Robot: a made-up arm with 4 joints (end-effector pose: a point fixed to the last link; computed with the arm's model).
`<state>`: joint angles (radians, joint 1 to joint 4).
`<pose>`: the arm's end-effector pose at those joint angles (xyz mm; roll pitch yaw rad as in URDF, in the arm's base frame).
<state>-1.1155 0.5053 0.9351 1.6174</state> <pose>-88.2 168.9 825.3 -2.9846 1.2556 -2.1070</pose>
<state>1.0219 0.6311 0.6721 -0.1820</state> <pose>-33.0 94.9 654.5 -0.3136 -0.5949 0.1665</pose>
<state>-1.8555 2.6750 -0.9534 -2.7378</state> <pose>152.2 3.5 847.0 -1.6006 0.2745 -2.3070</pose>
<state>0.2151 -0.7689 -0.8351 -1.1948</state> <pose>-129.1 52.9 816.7 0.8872 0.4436 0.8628</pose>
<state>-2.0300 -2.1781 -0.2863 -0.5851</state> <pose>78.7 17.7 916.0 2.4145 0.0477 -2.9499</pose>
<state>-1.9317 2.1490 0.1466 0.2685</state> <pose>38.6 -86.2 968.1 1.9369 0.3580 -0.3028</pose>
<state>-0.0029 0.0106 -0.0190 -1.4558</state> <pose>-128.9 0.5 797.4 1.1974 -0.1766 0.4665</pose>
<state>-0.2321 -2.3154 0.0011 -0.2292</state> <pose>-102.4 112.5 728.3 -2.2021 0.1864 -1.9629</pose>
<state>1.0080 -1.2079 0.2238 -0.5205</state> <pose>1.4 72.6 636.7 -0.5455 -0.2764 -0.9792</pose>
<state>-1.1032 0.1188 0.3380 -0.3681</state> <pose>-16.6 43.5 922.6 1.4306 0.8067 0.8575</pose>
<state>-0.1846 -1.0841 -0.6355 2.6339</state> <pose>-217.0 -37.4 755.5 2.9140 0.4662 -0.2559</pose>
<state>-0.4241 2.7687 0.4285 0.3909</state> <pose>-170.2 53.1 853.9 1.9812 -1.0241 -0.6090</pose>
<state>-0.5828 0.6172 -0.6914 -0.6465</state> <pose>-157.5 -4.7 838.9 0.8669 -0.6816 1.0888</pose>
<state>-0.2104 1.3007 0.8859 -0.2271</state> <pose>-73.6 80.9 851.0 1.0604 -0.0273 0.1871</pose>
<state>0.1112 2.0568 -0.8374 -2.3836</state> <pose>39.6 91.0 751.3 -0.0404 -0.4834 -2.4014</pose>
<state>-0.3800 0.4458 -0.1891 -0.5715</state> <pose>-142.7 46.5 848.1 0.8380 -0.1664 0.7377</pose>
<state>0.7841 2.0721 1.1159 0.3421</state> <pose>-112.1 122.1 722.2 0.0316 -0.5676 0.7124</pose>
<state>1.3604 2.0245 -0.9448 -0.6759</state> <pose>78.0 -80.4 649.5 -0.5196 0.6882 -3.1209</pose>
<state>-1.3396 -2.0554 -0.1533 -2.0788</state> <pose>84.2 -39.0 914.8 -2.2095 1.1545 3.0621</pose>
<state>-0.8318 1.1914 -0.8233 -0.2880</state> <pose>-176.1 24.1 825.9 0.7230 -1.1753 0.8286</pose>
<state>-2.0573 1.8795 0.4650 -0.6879</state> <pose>17.8 -91.2 879.5 2.8413 0.6211 -0.1824</pose>
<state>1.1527 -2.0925 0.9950 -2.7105</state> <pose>-83.7 119.1 603.1 3.0677 -1.3929 2.5754</pose>
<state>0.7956 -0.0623 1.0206 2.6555</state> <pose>-48.1 -71.2 552.3 -2.3762 -0.8179 -1.8002</pose>
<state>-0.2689 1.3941 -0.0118 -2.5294</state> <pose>-21.6 62.4 664.0 -2.2214 -0.8931 -0.7607</pose>
